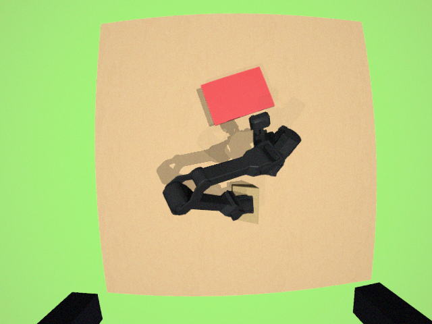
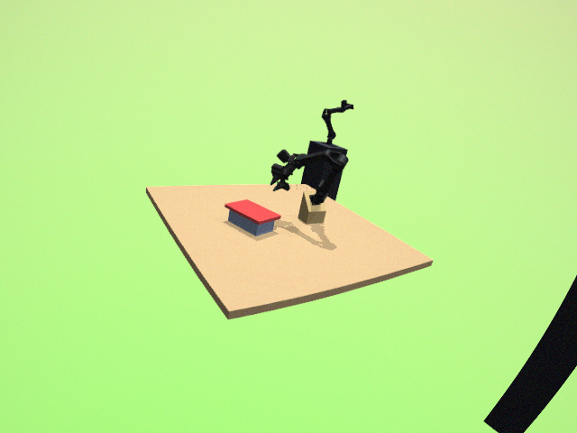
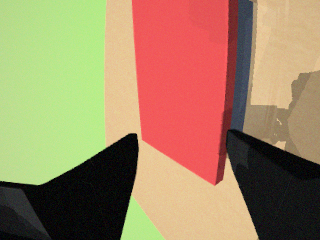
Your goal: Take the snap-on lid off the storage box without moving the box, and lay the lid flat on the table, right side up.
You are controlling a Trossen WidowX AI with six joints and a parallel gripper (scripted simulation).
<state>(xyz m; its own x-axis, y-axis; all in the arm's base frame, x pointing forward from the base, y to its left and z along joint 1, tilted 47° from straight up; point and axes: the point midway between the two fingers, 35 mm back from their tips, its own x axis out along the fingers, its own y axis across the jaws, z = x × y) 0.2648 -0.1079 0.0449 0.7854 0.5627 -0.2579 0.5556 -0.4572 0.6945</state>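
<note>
Now: gripper tip 12 cm short of the lid, 4 cm to the right of it and 11 cm above it. The rest, counted from my gripper tip: storage box (12 cm ahead, 4 cm to the left, 15 cm below).
</note>
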